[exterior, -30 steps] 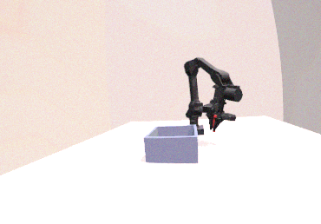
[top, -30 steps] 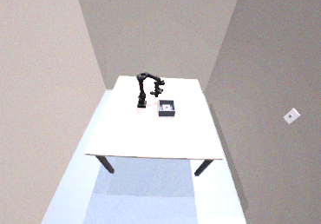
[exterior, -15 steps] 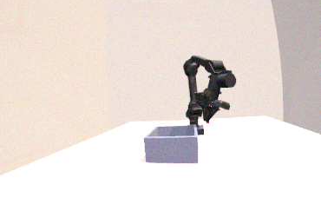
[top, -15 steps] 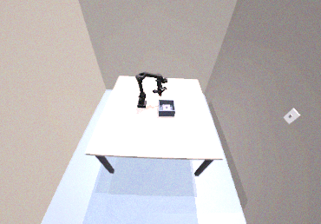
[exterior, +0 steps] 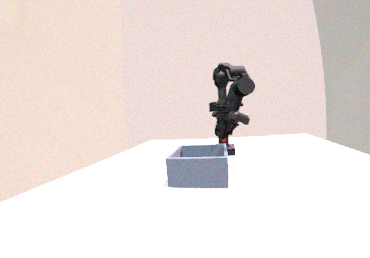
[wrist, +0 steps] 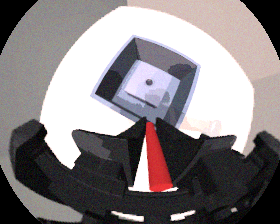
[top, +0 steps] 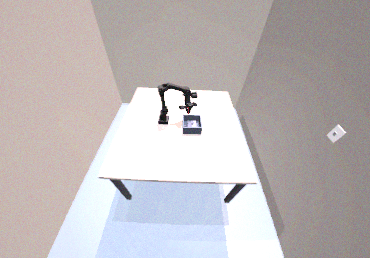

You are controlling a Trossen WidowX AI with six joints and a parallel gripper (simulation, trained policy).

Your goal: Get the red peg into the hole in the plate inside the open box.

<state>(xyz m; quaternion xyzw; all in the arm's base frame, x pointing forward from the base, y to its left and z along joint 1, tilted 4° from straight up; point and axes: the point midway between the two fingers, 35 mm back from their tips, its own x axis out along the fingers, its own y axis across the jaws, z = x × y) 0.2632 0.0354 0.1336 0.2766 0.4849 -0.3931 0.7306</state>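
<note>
My gripper tip is 1 cm past the red peg, 2 cm to the right of it and 3 cm below it. The rest, counted from my gripper tip: grey-blue box (4 cm ahead, 7 cm to the right, 10 cm below); plate (4 cm ahead, 7 cm to the right, 8 cm below).
</note>
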